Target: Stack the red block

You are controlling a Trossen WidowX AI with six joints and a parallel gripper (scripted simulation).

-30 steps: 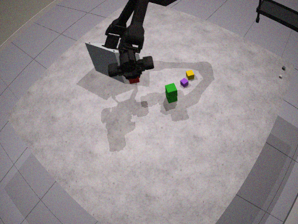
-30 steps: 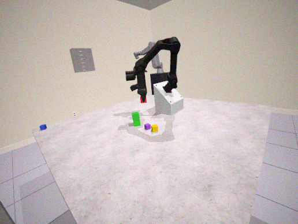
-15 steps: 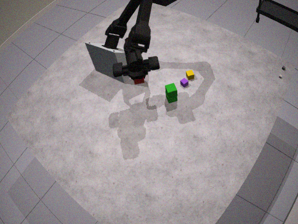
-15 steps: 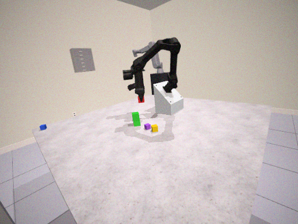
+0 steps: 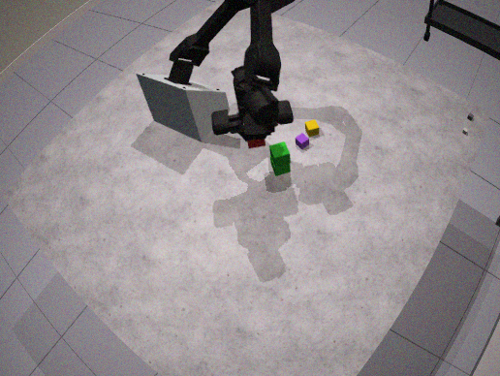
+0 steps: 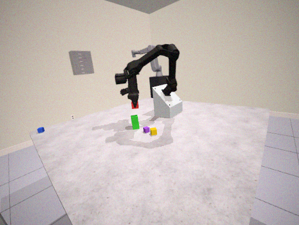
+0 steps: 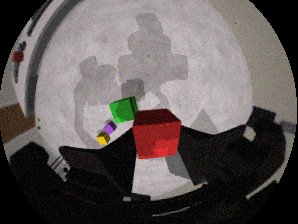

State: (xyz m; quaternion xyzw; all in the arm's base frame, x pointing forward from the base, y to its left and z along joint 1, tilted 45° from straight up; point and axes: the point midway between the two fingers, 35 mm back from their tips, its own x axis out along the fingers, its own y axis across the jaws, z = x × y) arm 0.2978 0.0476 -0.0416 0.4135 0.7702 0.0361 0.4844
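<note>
The purple block lies 140 mm to the left of my gripper tip, 120 mm below it and 30 mm ahead of it. The rest, counted from my gripper tip: yellow block (190 mm to the left, 110 mm below, 20 mm ahead); then blue block (540 mm ahead, 470 mm to the right, 110 mm below).
</note>
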